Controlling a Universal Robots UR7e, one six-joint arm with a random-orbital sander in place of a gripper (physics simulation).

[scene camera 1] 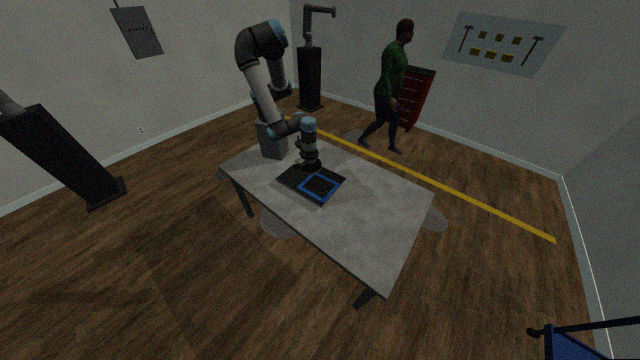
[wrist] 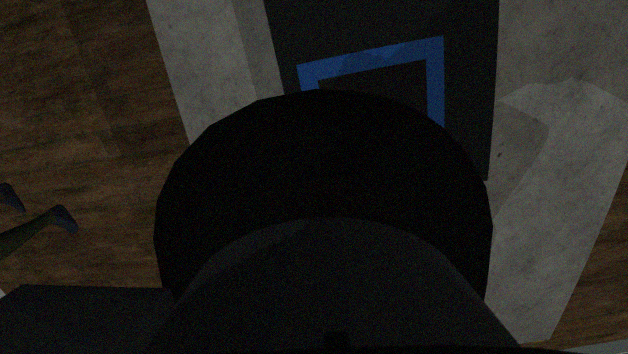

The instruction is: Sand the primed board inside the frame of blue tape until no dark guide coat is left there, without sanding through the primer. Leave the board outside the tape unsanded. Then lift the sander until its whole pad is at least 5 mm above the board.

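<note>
The dark primed board lies flat on the table. The blue tape frame is on its half away from the robot base. The area inside the tape looks dark, slightly brownish in the wrist view. My sander is upright over the base-side part of the board, beside the near corner of the tape. In the wrist view it hides the lower part of the frame. I cannot tell whether the pad touches the board. The sander has no fingers.
The table carries the board and the grey base block. A person in green is beyond the yellow floor line, near a red drawer cabinet. A leg and shoes show at the wrist view's left.
</note>
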